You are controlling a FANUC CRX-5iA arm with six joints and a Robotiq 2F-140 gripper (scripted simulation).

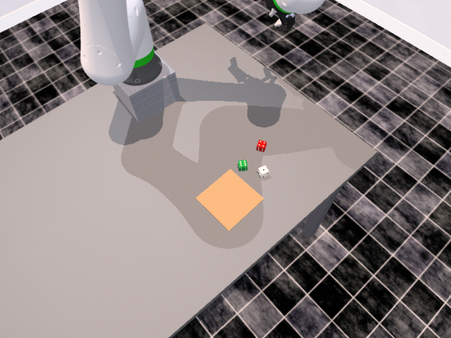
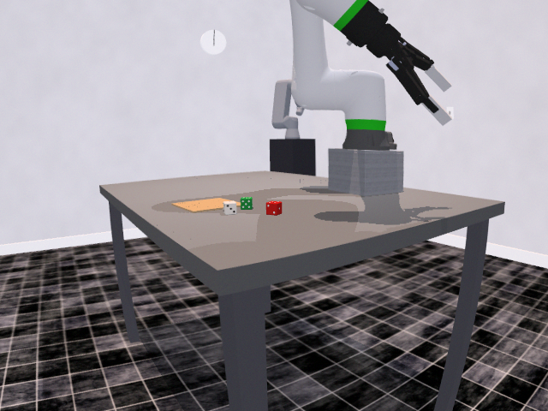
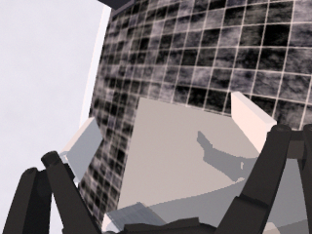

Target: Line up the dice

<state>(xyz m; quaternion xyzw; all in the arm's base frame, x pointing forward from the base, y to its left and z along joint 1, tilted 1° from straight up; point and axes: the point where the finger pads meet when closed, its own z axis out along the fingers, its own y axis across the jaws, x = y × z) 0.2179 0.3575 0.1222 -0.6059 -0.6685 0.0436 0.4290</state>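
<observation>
Right now the white die is 360 mm to the right of my hand, 290 mm ahead of it and 230 mm below it. Round my hand: red die 290 mm to the right, 230 mm below, 230 mm ahead; then green die 380 mm to the right, 230 mm below, 230 mm ahead; then mat 490 mm to the right, 260 mm ahead, 240 mm below.
</observation>
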